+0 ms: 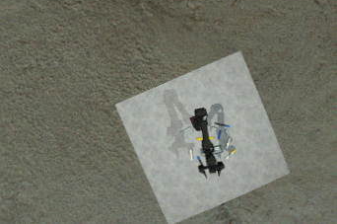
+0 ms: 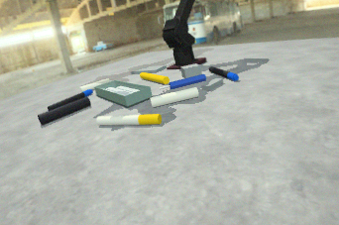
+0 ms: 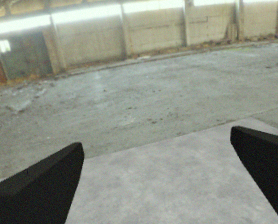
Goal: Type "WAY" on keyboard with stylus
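Now: the blue stylus 30 cm below my gripper tip, 18 cm to the left of it and 16 cm behind it. Also, from my gripper tip: white-and-yellow pen (30 cm below, 27 cm to the left, 1 cm ahead); stylus tip (30 cm below, 17 cm to the left, 13 cm behind); yellow cylinder (30 cm below, 19 cm behind, 6 cm to the left).
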